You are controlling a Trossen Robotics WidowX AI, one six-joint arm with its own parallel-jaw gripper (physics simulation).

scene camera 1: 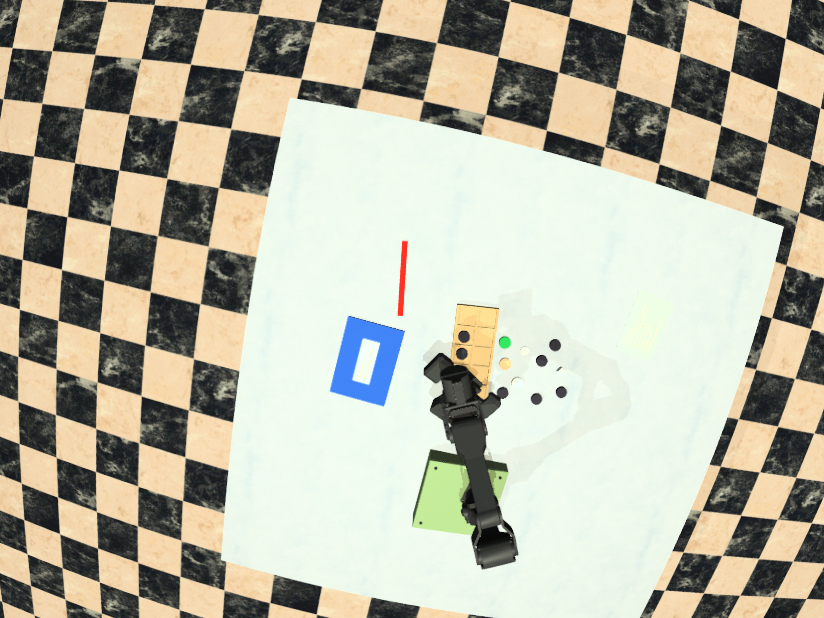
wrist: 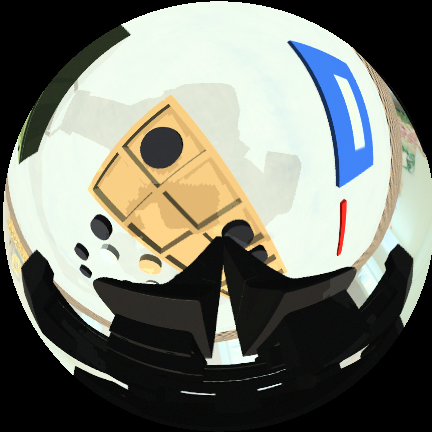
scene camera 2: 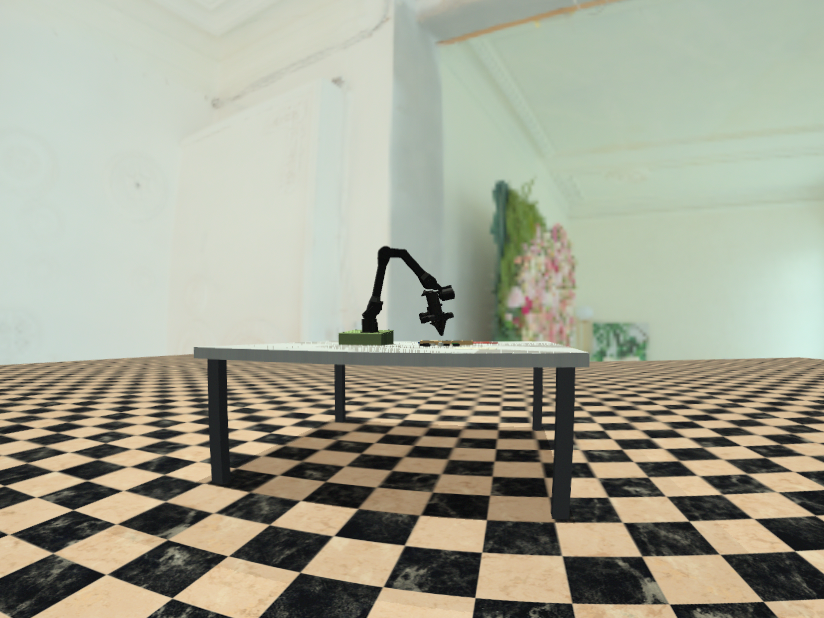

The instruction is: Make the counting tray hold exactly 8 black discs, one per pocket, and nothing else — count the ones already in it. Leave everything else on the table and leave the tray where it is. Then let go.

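The tan counting tray (scene camera 1: 477, 315) (wrist: 120, 185) lies flat, with two rows of pockets. In the wrist view, one black disc (wrist: 161, 147) is in a corner pocket at the tray's near end. Two more black discs, one (scene camera 1: 463, 336) (wrist: 258, 253) beside another (scene camera 1: 461, 353) (wrist: 238, 232), are in neighbouring pockets of the same row. Several loose black discs (scene camera 1: 541, 360) (wrist: 101, 227) lie right of the tray in the first scene view. My gripper (scene camera 2: 440, 333) (wrist: 221, 241) is shut, empty, above the tray. The arm hides the tray's near end in the first scene view.
Beside the tray lie a green disc (scene camera 1: 504, 341), a tan disc (scene camera 1: 504, 363) (wrist: 150, 264), pale discs (scene camera 1: 524, 350) and a small block (scene camera 1: 560, 369). A blue frame (scene camera 1: 344, 359) (wrist: 350, 167) and red stick (scene camera 1: 402, 278) (wrist: 342, 227) lie left. A green base (scene camera 1: 442, 498) is nearer.
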